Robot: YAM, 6 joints.
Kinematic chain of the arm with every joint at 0, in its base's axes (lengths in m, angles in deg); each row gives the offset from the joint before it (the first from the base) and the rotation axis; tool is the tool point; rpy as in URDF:
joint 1: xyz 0 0 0.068 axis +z
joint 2: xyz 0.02 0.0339 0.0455 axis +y
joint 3: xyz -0.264 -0.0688 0 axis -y
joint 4: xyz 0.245 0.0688 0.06 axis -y
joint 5: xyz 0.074 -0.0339 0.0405 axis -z
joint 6: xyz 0.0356 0 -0.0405 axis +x
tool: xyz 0 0 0 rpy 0 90 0
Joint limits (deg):
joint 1: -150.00..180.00
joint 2: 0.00..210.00
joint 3: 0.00..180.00
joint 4: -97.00..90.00
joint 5: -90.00..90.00
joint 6: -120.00..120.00
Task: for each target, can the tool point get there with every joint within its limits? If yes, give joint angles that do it. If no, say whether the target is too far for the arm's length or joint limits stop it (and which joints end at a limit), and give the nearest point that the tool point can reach.
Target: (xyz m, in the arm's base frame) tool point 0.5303 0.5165 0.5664
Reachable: no: too far | nearest point 0.3939 0.3836 0.4466 | short by 0.225 m
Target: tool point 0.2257 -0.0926 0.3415
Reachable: yes | joints -30.01 65.13 42.38 41.18 -66.56 0.49
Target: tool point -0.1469 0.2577 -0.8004
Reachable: no: too far | nearest point -0.1341 0.2353 -0.3797 | short by 0.422 m
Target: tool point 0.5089 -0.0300 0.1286
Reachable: yes | joints 0.43 146.72 122.21 -51.83 71.83 -6.02
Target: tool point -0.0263 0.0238 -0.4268
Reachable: no: joint limits stop it (at a limit: joint 2) | nearest point -0.0602 0.0545 -0.3393 | short by 0.099 m
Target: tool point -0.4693 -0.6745 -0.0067
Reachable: no: too far | nearest point -0.3649 -0.5245 0.0207 | short by 0.185 m
